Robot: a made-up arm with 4 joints. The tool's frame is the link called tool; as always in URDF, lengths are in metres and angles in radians.
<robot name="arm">
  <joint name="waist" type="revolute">
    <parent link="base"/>
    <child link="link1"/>
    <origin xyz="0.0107 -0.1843 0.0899"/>
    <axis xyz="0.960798 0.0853 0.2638"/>
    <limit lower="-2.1" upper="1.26"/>
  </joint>
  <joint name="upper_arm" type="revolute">
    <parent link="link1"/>
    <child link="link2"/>
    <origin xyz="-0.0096 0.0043 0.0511"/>
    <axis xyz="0 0 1"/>
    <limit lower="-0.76" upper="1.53"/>
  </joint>
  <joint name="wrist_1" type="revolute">
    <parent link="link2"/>
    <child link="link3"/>
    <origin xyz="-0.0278 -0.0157 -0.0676"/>
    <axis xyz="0 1 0"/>
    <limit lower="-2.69" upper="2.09"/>
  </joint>
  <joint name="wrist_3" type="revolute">
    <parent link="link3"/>
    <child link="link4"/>
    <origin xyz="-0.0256 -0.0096 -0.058"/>
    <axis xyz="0 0 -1"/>
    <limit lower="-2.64" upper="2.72"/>
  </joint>
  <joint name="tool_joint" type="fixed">
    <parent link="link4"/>
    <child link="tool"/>
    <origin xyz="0.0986 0.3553 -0.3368" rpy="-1.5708 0 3.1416"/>
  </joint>
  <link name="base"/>
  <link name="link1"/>
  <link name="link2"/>
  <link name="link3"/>
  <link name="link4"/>
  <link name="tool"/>
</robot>
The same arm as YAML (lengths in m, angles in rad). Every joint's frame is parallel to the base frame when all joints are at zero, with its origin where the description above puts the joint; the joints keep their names.
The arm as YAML. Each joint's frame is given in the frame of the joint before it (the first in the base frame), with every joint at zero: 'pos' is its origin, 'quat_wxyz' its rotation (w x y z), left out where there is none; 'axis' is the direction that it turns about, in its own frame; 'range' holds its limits. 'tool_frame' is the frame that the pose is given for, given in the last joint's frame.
length_unit: m
angle_unit: rad
joints:
  - joint: waist
    pos: [0.0107, -0.1843, 0.0899]
    axis: [0.960798, 0.0853, 0.2638]
    range: [-2.1, 1.26]
  - joint: upper_arm
    pos: [-0.0096, 0.0043, 0.0511]
    axis: [0.0, 0.0, 1.0]
    range: [-0.76, 1.53]
  - joint: wrist_1
    pos: [-0.0278, -0.0157, -0.0676]
    axis: [0.0, 1.0, 0.0]
    range: [-2.69, 2.09]
  - joint: wrist_3
    pos: [-0.0256, -0.0096, -0.058]
    axis: [0.0, 0.0, -1.0]
    range: [-2.64, 2.72]
tool_frame:
  pos: [0.0986, 0.3553, -0.3368]
  quat_wxyz: [0.000003, -0.000003, 0.707108, -0.707106]

